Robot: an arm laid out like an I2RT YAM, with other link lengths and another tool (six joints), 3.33 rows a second.
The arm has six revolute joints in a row. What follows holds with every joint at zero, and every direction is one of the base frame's. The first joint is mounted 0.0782 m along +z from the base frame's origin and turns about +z. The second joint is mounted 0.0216 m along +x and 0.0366 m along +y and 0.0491 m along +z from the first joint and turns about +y. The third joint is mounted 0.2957 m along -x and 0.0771 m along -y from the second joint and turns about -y. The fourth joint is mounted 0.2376 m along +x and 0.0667 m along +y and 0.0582 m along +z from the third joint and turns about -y. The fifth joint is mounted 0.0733 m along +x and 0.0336 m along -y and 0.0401 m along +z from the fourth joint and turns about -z. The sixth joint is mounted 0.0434 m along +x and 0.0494 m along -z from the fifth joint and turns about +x. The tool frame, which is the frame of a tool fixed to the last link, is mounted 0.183 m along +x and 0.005 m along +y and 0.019 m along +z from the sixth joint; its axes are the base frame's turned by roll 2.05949, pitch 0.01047 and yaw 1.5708 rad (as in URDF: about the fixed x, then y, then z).
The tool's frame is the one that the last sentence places.
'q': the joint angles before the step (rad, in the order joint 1, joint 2, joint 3, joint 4, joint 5, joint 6). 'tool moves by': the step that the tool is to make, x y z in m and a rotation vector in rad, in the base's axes. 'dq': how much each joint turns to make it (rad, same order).
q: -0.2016, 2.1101, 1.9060, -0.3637, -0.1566, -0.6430
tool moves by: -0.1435, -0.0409, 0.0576, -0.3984, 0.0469, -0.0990
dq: -0.0145, -0.4938, -0.4329, -0.0281, 0.2834, -0.2949
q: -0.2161, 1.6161, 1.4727, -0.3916, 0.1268, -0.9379
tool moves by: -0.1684, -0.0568, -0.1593, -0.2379, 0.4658, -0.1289
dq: -0.0925, -0.2164, -0.5657, 0.0208, 0.2547, -0.2492
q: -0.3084, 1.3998, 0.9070, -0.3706, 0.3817, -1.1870
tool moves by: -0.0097, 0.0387, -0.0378, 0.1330, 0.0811, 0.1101
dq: 0.0046, 0.0170, -0.0400, -0.0536, -0.1453, -0.0228
